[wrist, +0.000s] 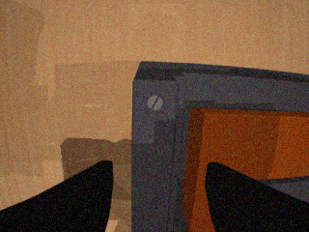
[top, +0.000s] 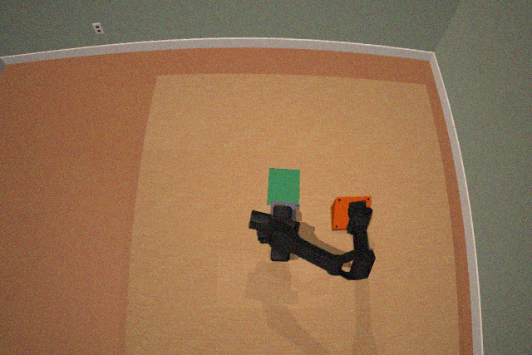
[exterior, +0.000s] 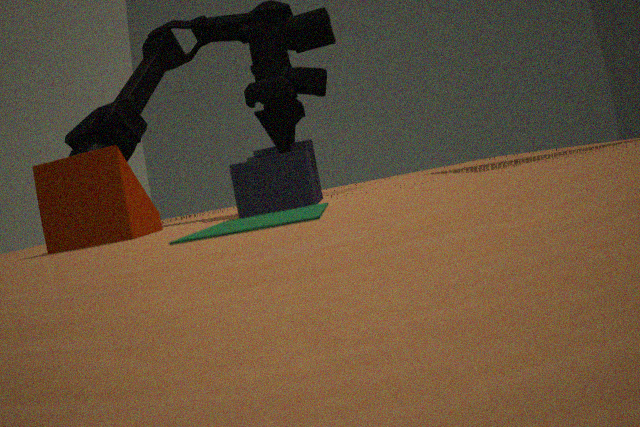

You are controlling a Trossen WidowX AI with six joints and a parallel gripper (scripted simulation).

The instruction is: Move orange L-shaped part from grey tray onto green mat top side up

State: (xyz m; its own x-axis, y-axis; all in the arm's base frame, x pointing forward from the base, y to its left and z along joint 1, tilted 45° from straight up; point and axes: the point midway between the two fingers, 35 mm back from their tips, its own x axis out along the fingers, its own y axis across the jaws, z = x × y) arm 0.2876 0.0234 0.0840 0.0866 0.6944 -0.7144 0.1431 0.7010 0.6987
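Now: the orange L-shaped part 20 mm behind my gripper tip, 50 mm to the right of it and 20 mm below it. From my gripper tip the other things lie so: green mat 40 mm behind, 220 mm to the right, 80 mm below.
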